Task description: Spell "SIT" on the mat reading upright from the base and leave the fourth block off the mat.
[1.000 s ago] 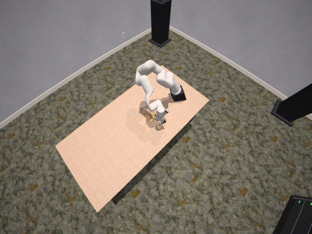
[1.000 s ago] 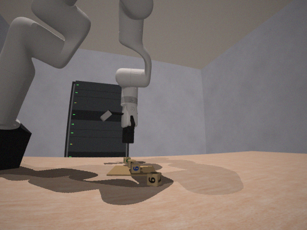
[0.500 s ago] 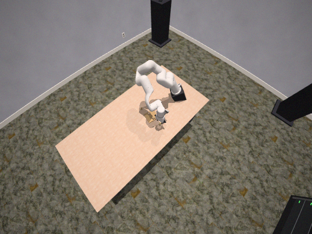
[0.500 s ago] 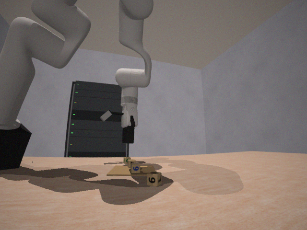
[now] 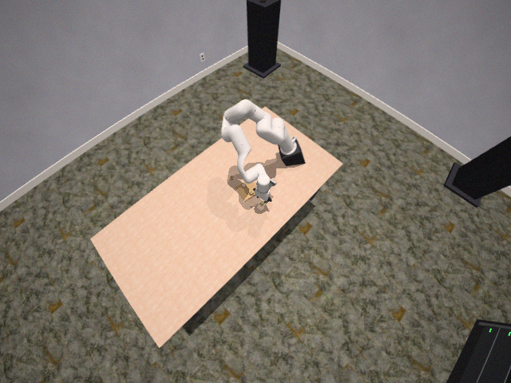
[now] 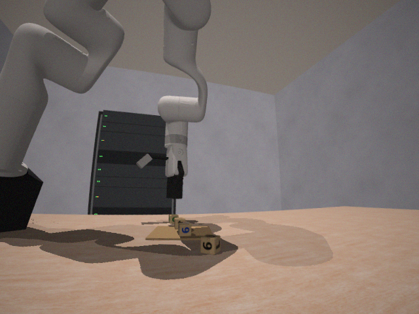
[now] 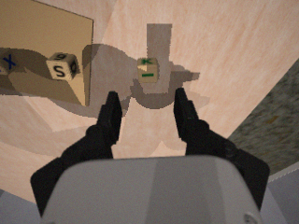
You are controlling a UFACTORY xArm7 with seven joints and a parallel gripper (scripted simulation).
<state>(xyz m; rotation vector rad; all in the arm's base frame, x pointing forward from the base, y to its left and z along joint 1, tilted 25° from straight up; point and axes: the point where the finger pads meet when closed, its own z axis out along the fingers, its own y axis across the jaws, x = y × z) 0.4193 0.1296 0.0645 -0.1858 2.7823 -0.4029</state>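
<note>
Now: the wooden block 80 mm below my hand. Also, from my hand: tan mat 10 mm behind, 150 mm to the right, 90 mm below.
</note>
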